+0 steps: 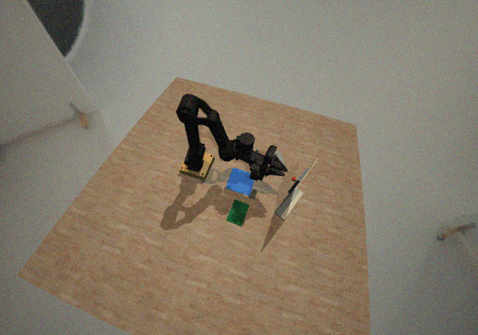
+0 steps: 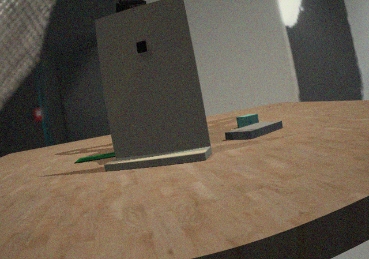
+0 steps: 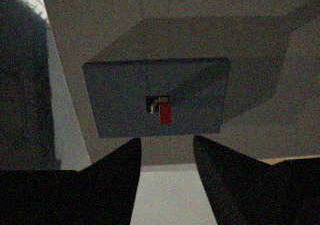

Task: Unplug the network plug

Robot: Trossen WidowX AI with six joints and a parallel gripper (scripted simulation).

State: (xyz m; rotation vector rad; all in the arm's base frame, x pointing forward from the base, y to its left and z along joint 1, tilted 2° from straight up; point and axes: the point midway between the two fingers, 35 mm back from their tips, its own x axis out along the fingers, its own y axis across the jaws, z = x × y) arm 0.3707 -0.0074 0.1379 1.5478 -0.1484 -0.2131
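Now: the red plug 4 cm ahead of my gripper tip and 2 cm to the right of it. From my gripper tip the other things lie so: upright panel (7 cm below, 6 cm ahead, 3 cm to the right); then flat grey slab (18 cm to the left, 18 cm below, 1 cm behind); then blue square (19 cm below, 17 cm behind, 1 cm to the left).
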